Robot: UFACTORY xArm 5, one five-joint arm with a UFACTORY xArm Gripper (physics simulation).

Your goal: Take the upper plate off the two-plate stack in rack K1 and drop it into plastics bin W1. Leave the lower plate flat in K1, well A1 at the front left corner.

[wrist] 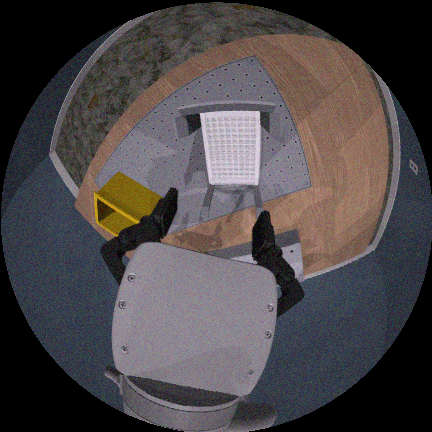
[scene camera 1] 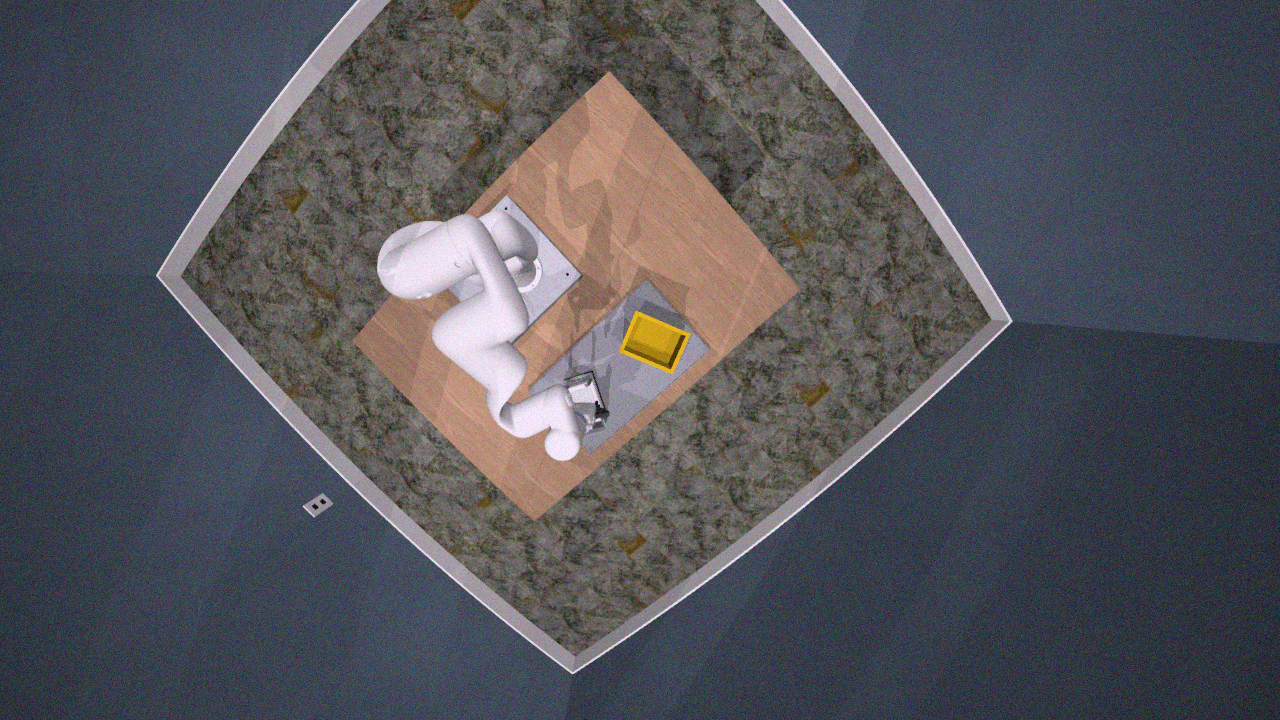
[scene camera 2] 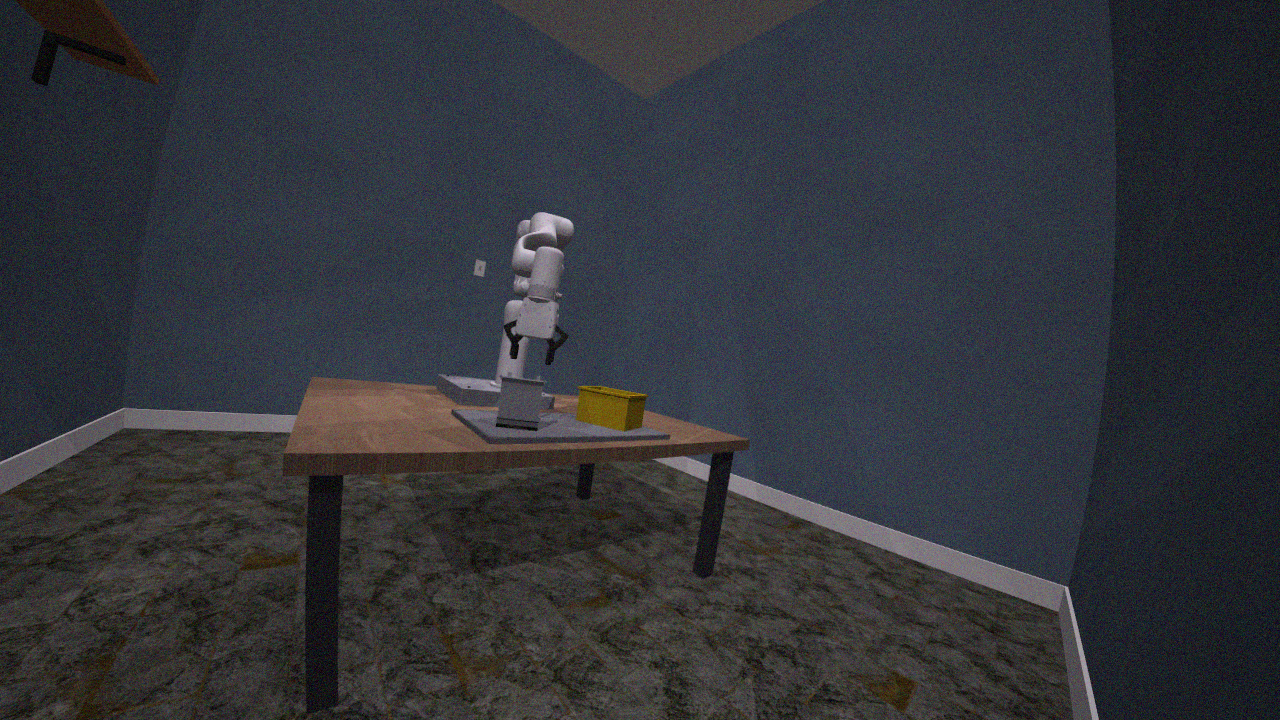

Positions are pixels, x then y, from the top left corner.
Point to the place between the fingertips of my gripper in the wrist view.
217, 208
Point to a white gridded plate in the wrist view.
231, 138
